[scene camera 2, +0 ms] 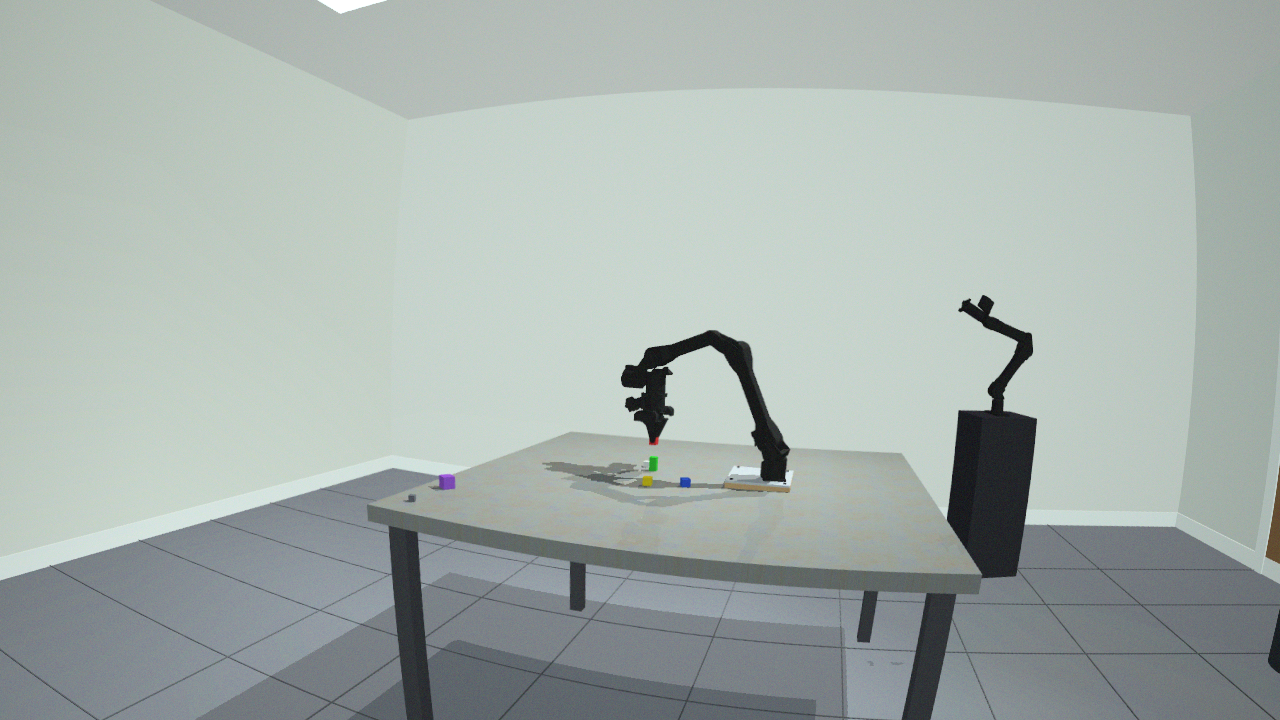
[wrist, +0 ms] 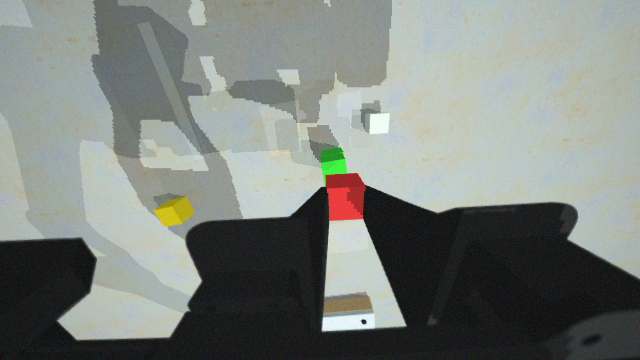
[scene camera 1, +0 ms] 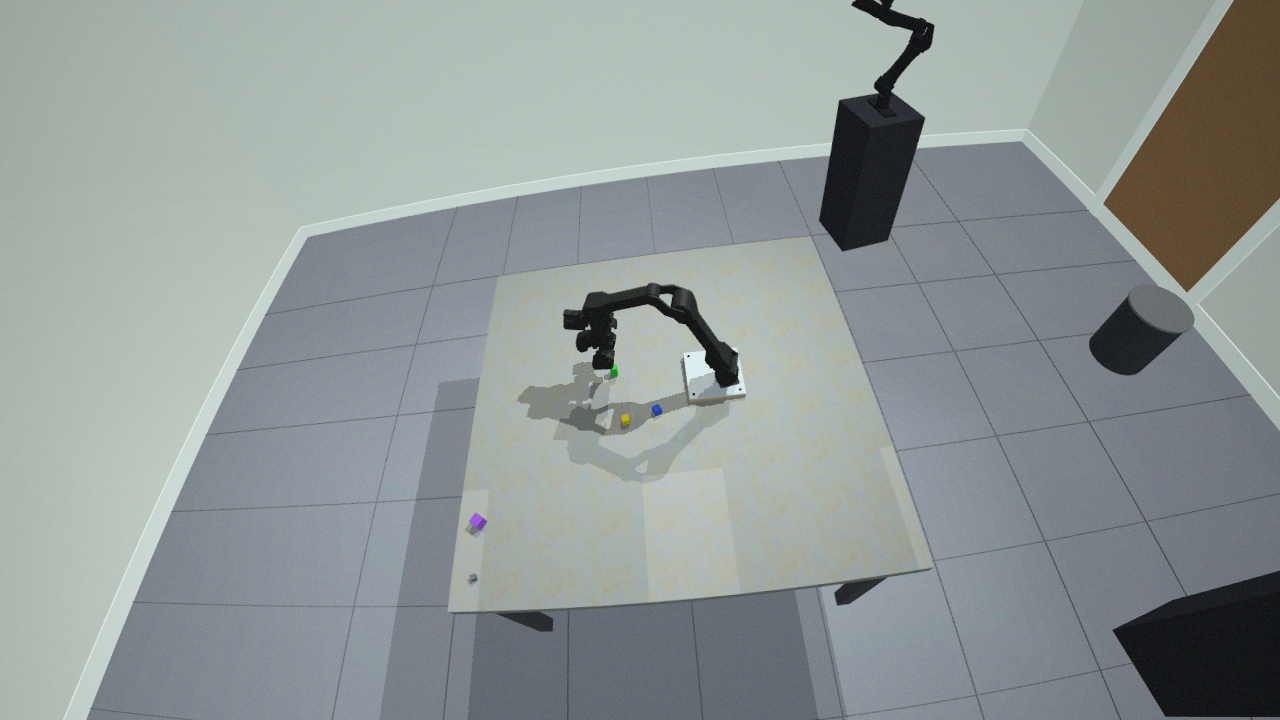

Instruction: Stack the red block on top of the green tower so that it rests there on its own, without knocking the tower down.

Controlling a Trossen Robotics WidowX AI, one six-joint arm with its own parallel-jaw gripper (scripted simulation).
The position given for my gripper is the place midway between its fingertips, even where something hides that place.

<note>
My gripper (scene camera 2: 653,442) carries a red block (wrist: 346,191). Further things: a yellow block (wrist: 174,212).
My gripper is seen too in the wrist view (wrist: 342,192) and in scene camera 1 (scene camera 1: 609,358). Scene camera 1 does not show the red block, which is hidden by my gripper.
</note>
